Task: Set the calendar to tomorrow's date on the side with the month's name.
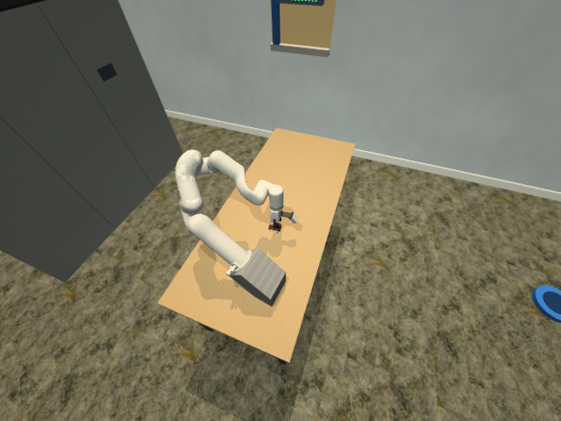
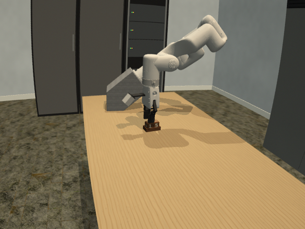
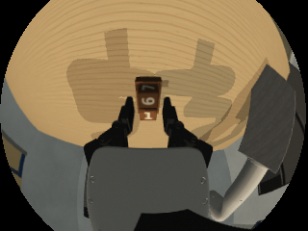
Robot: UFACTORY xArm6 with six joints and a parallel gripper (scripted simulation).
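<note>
Right now my hand is 6 cm above the brown calendar tray and 2 cm to the right of it.
</note>
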